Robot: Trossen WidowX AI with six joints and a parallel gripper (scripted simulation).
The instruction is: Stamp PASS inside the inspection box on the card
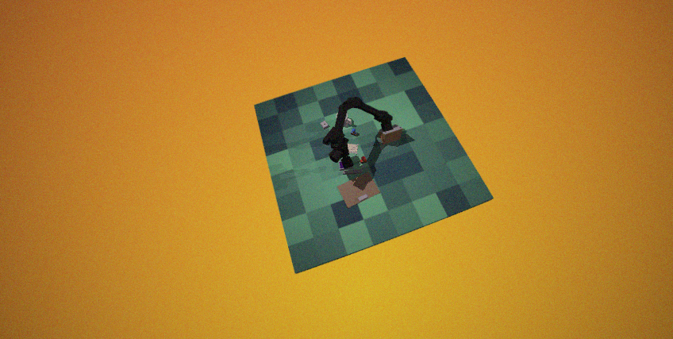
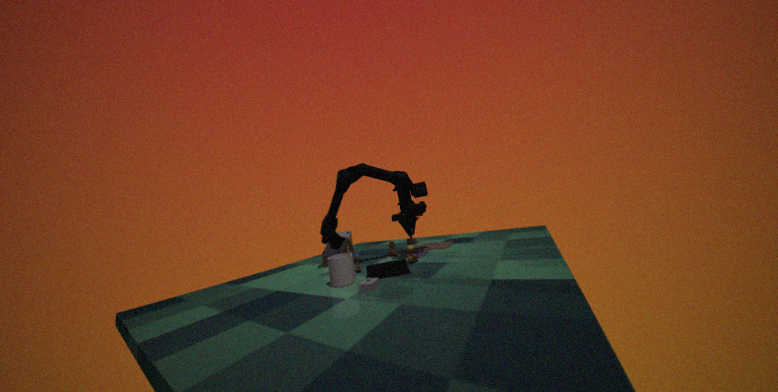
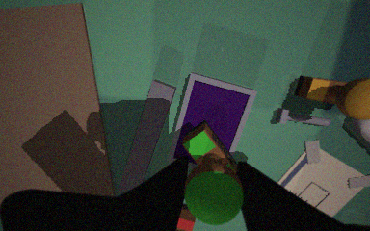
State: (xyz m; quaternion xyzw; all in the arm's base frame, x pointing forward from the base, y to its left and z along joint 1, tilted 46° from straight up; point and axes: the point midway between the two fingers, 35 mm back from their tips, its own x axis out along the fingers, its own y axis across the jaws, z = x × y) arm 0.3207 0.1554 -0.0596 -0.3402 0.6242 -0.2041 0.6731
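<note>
Right now my gripper tip is 60 mm past the white card, 120 mm to the left of it and 90 mm above it. From my gripper tip the other things lie so: green-knobbed stamp: 20 mm below; then grey bar: 40 mm behind, 60 mm to the left, 80 mm below; then purple ink pad: 80 mm below.
</note>
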